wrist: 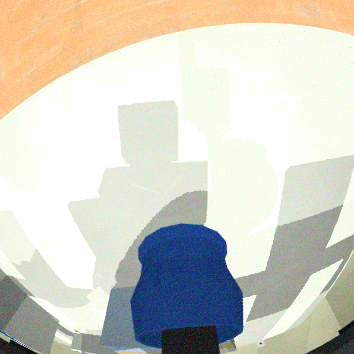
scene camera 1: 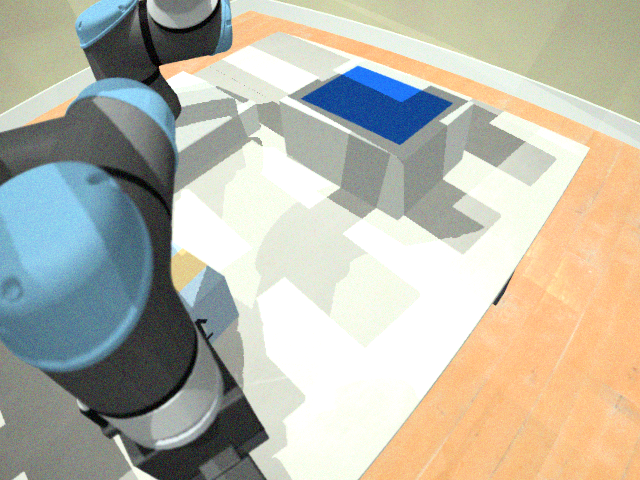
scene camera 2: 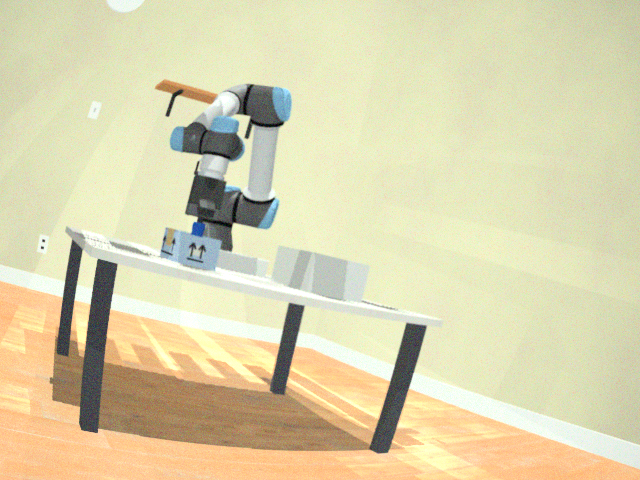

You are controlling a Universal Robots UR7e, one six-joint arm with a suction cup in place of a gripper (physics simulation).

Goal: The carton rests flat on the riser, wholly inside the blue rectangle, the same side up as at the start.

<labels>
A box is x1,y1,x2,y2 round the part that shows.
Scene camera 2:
grey riser: [270,245,369,302], on the table
carton: [160,227,221,270], on the table
</labels>
